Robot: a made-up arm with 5 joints.
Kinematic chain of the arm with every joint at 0, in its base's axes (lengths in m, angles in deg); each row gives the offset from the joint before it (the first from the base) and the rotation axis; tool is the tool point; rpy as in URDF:
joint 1: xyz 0 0 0.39 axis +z
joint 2: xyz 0 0 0 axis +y
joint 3: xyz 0.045 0 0.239 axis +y
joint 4: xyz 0.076 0 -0.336 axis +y
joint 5: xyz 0.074 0 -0.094 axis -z
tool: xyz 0 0 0 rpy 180 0 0
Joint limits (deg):
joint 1: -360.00..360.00
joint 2: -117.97..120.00
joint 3: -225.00..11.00
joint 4: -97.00..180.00
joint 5: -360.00..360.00
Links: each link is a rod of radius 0.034 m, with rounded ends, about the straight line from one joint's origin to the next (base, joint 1, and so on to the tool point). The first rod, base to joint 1, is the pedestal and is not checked.
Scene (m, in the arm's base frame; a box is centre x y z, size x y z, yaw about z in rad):
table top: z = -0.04
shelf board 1: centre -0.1 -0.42 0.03 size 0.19 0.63 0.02 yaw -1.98
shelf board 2: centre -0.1 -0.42 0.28 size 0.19 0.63 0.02 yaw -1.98
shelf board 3: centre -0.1 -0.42 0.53 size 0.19 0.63 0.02 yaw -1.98
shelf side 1: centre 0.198 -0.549 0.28 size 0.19 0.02 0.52 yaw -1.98
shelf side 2: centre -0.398 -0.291 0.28 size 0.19 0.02 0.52 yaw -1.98
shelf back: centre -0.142 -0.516 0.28 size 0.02 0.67 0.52 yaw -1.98
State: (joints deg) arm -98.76 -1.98 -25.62 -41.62 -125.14
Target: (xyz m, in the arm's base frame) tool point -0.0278 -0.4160 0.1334
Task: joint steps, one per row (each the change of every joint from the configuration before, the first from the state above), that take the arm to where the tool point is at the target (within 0.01 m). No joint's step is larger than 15 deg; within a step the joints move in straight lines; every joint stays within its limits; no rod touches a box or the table.
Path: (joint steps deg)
1: 3.56 -9.45 12.46 -9.04 0.00
2: 3.55 -9.45 12.47 -9.04 0.00
3: 2.40 14.87 -5.80 7.41 0.00
4: 2.41 14.86 -5.80 7.42 0.00
5: 2.40 14.87 -5.79 7.41 0.00
6: 2.40 14.87 -5.80 7.41 0.00
7: -5.89 5.28 -14.47 2.90 0.00
8: -5.89 5.28 -14.46 2.90 0.00

